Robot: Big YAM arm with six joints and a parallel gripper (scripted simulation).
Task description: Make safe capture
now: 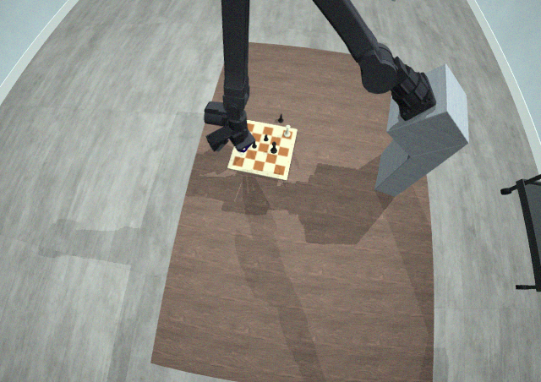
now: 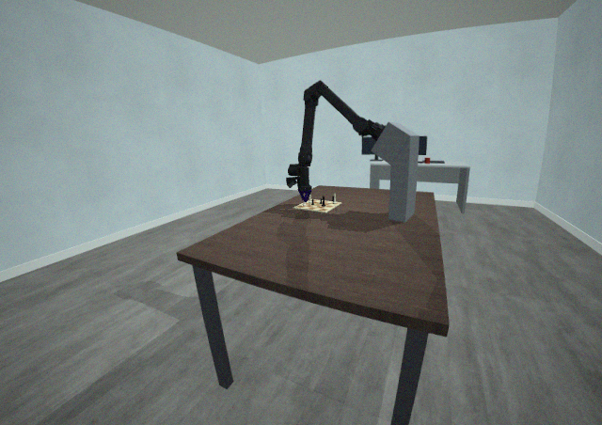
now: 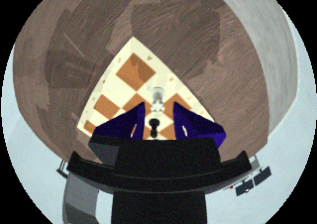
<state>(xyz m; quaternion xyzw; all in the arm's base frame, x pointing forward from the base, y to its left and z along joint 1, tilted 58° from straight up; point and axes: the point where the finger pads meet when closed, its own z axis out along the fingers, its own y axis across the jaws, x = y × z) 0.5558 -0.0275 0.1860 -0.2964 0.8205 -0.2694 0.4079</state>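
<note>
The chessboard lies 8 cm behind my hand, 3 cm below it and 1 cm to the right of it.
</note>
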